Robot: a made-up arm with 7 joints.
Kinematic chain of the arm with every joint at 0, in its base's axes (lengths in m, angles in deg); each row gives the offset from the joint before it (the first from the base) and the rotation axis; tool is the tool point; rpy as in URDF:
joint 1: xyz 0 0 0.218 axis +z
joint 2: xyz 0 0 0 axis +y
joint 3: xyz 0 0 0.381 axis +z
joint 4: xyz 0.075 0 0 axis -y
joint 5: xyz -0.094 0 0.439 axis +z
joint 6: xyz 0 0 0 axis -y
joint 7: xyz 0.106 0 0 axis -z
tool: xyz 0 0 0 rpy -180 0 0
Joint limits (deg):
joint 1: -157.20..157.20
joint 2: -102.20..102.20
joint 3: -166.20..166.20
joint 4: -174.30..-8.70
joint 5: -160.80..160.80
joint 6: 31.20..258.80
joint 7: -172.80..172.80
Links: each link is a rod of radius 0.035 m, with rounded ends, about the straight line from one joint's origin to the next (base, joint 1, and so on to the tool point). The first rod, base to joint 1, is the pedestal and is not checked.
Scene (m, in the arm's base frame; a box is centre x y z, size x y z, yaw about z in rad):
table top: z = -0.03
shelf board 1: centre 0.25 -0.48 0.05 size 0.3 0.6 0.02 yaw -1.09
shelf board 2: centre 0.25 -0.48 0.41 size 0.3 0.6 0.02 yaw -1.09
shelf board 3: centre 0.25 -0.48 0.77 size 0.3 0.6 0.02 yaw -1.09
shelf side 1: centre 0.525 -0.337 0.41 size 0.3 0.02 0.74 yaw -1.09
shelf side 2: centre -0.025 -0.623 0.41 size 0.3 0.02 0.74 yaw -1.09
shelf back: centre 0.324 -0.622 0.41 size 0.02 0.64 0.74 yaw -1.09
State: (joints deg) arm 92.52 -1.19 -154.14 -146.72 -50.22 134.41 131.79
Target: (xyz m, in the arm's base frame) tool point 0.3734 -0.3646 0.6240
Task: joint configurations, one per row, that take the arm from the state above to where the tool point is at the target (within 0.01 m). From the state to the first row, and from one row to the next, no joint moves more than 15 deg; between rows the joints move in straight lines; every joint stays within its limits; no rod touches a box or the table.
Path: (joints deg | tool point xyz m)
1: 93.64 9.20 -156.75 -155.91 -57.38 139.60 131.79 | 0.2450 -0.3327 0.2476
2: 94.75 19.59 -159.36 -165.11 -64.54 144.79 131.79 | 0.2128 -0.2716 0.2478
3: 95.87 29.97 -161.97 -174.30 -71.70 149.98 131.79 | 0.1815 -0.2100 0.2379
4: 101.69 43.63 -162.94 -159.59 -61.60 147.37 131.79 | 0.2359 -0.2255 0.4237
5: 107.52 57.29 -163.91 -144.89 -51.49 144.75 131.79 | 0.2480 -0.1242 0.6240
6: 103.99 43.51 -160.09 -135.63 -50.03 142.18 131.79 | 0.2981 -0.1960 0.6380
7: 100.47 29.72 -156.27 -126.38 -48.57 139.61 131.79 | 0.3413 -0.2771 0.6376
8: 96.95 15.94 -152.44 -117.12 -47.11 137.03 131.79 | 0.3734 -0.3646 0.6240

